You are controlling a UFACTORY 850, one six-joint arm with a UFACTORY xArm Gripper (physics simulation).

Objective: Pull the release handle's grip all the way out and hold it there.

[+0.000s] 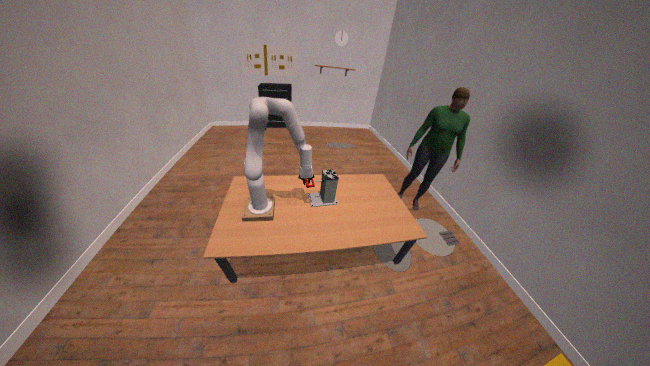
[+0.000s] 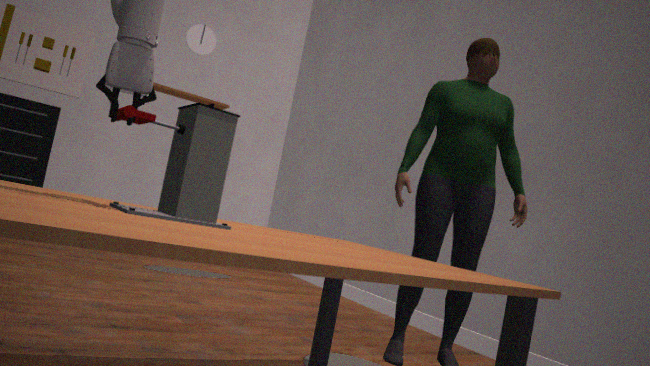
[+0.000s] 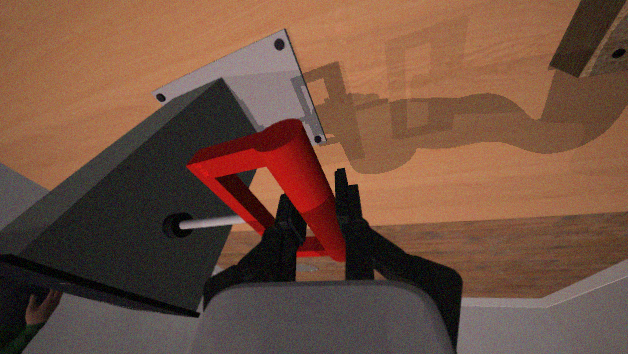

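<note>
The release handle's red grip (image 1: pixel 310 183) (image 2: pixel 135 115) (image 3: pixel 296 170) is a frame with a thick round bar. It stands off from the tall grey-green housing (image 1: pixel 329 189) (image 2: pixel 202 162) (image 3: pixel 135 185). A thin pale rod (image 2: pixel 166 124) (image 3: pixel 212 221) runs from the grip into a black collar (image 2: pixel 181 129) (image 3: pixel 175 225) on the housing's side. A length of the rod shows between them. My gripper (image 1: pixel 307 181) (image 2: pixel 126 112) (image 3: pixel 320 184) is shut on the grip's round bar, one finger inside the frame and one outside. The far end of the bar is partly hidden behind the fingers.
The housing stands on a grey base plate (image 1: pixel 316 200) (image 2: pixel 150 214) (image 3: pixel 265 75) with dark bolts, on the wooden table (image 1: pixel 360 220) (image 2: pixel 300 250) (image 3: pixel 450 190). The arm's mounting block (image 1: pixel 257 217) is to the left. A person in green (image 1: pixel 442 130) (image 2: pixel 470 135) stands beyond the table's right side.
</note>
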